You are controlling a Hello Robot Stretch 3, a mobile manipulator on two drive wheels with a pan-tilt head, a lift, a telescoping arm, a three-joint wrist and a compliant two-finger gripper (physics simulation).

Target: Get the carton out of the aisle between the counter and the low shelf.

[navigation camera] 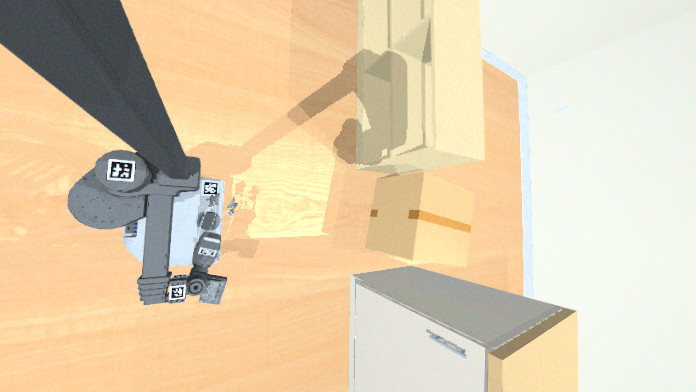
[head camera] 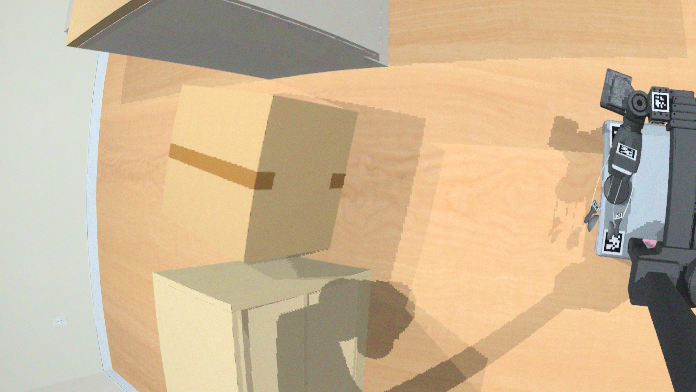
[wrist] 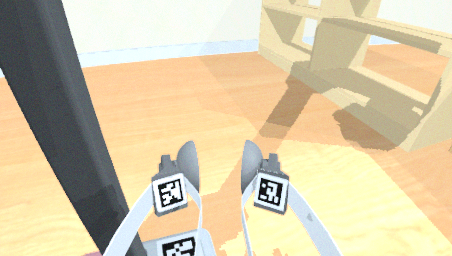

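Seen in the pictures: gripper, fingertip midpoint: [navigation camera: 226, 195] [head camera: 598, 235]; robot's base, origin of the base link: [navigation camera: 208, 219] [head camera: 615, 188].
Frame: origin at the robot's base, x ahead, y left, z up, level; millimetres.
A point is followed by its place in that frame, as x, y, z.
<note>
A large tan carton [head camera: 300, 145] {894, -48, 251} [navigation camera: 445, 200] {1122, 134, 406} with a brown tape band stands on the floor in the gap between the counter [head camera: 225, 45] {1006, -323, 491} [navigation camera: 450, 305] {891, -325, 606} and the low shelf [head camera: 195, 320] {935, 410, 611} [navigation camera: 457, 100] {931, 572, 611} [wrist: 340, 45]. Its end by the shelf looks very close to it; contact cannot be told. A narrow strip of floor shows on the counter side. My gripper [head camera: 603, 222] {45, 95, 356} [navigation camera: 222, 204] {45, 95, 356} [wrist: 219, 158] {45, 95, 356} is open, fingers apart with nothing between them, over the edge of my base, well away from the carton. The carton does not show in the wrist view.
My base [head camera: 647, 190] {-86, -5, 160} [navigation camera: 187, 220] {-72, 2, 159} stands on the wood floor, across from the carton's near side. My dark mast [head camera: 670, 340] {-49, 129, 877} [navigation camera: 90, 65] {-57, 116, 1098} [wrist: 60, 110] rises beside the arm. A pale wall [head camera: 45, 175] {3058, 139, 443} [navigation camera: 600, 200] {3055, 227, 639} with a light baseboard [head camera: 92, 200] {3041, 318, 37} [navigation camera: 525, 175] {3037, 524, 42} runs behind the carton, with floor between.
</note>
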